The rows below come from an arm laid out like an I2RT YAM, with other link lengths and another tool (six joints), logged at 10 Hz.
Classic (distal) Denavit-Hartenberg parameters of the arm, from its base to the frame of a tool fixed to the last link. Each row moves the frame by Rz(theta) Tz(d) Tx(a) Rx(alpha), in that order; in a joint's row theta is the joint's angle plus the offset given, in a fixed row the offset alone. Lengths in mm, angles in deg.
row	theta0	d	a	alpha
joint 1	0	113.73	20.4	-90
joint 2	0	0	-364.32	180
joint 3	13.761	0	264.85	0
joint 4	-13.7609	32.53	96.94	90
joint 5	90	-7.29	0	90
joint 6	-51.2	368.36	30.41	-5
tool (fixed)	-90	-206.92	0	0
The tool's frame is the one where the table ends.
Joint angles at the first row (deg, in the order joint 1, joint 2, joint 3, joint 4, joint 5, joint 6):
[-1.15, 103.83, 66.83, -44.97, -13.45, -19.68]
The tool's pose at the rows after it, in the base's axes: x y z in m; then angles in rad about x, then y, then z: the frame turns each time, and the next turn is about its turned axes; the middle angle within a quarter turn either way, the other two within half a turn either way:
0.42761 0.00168 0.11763 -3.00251 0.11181 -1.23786
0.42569 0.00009 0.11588 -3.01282 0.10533 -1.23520
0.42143 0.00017 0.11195 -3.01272 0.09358 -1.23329
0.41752 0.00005 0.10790 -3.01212 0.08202 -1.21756
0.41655 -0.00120 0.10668 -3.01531 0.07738 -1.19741
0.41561 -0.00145 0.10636 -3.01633 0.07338 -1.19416
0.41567 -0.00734 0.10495 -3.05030 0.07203 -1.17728
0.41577 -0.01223 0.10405 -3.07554 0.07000 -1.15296
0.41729 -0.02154 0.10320 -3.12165 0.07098 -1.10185
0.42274 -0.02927 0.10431 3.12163 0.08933 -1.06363
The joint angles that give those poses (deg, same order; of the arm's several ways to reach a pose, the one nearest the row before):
[-1.15, 103.83, 66.83, -45.04, -12.78, -19.68]
[-1.15, 103.83, 66.63, -45.21, -12.19, -19.66]
[-1.15, 103.83, 65.91, -45.17, -12.19, -19.64]
[-1.10, 103.83, 65.14, -44.99, -12.19, -18.76]
[-1.10, 103.83, 64.97, -44.99, -11.97, -17.65]
[-1.10, 103.83, 64.97, -45.21, -11.90, -17.50]
[-1.10, 103.83, 64.95, -45.19, -9.93, -16.73]
[-1.10, 103.83, 64.95, -45.19, -8.45, -15.49]
[-1.10, 103.83, 64.97, -44.90, -5.72, -12.82]
[-1.08, 103.81, 64.99, -43.70, -3.38, -10.87]

